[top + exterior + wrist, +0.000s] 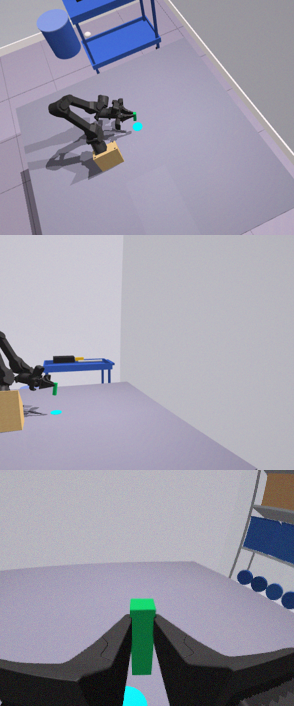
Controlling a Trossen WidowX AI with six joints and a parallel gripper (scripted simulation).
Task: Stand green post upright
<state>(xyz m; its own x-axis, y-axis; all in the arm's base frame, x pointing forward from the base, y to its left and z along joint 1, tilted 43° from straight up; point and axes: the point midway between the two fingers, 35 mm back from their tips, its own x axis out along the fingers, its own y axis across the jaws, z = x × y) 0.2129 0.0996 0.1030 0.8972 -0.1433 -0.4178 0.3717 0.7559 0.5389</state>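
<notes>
Right now my gripper tip is 10 mm to the right of the cyan circle and 160 mm above it. Round my gripper tip: green post (20 mm below).
</notes>
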